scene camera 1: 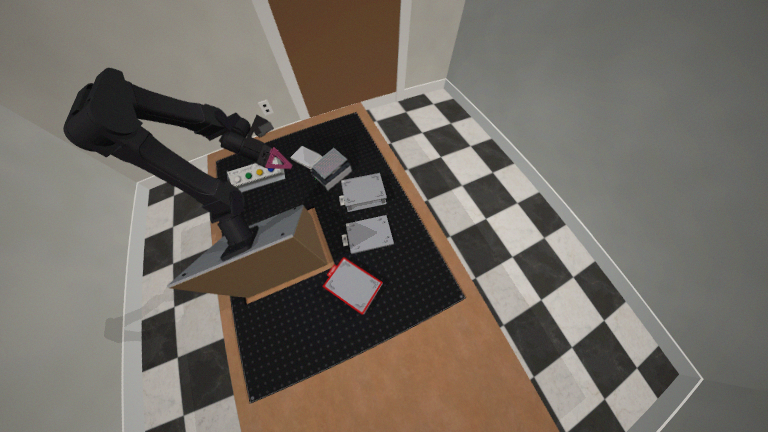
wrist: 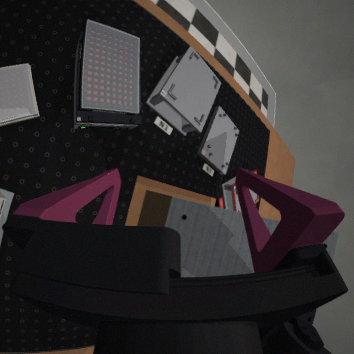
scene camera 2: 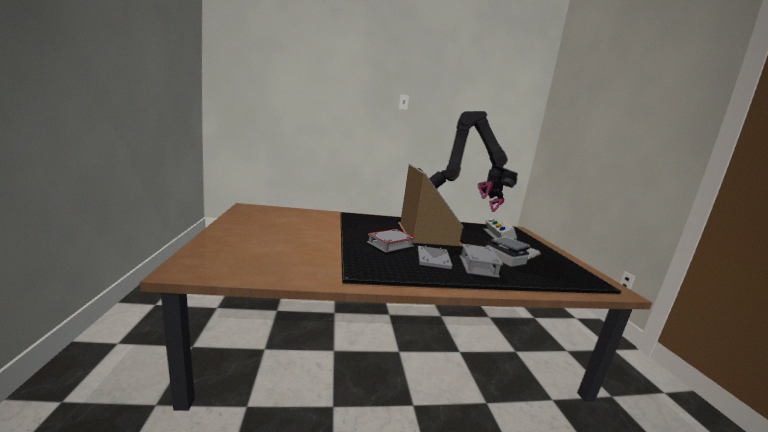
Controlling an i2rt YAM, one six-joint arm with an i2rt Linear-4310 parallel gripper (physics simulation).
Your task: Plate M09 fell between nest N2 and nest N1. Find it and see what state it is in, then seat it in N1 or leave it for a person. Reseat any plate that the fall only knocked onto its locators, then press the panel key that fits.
Labels:
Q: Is my gripper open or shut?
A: Open.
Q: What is my gripper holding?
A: Nothing.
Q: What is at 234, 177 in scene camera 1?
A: A button box.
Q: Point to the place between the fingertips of my gripper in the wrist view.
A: At 177, 174

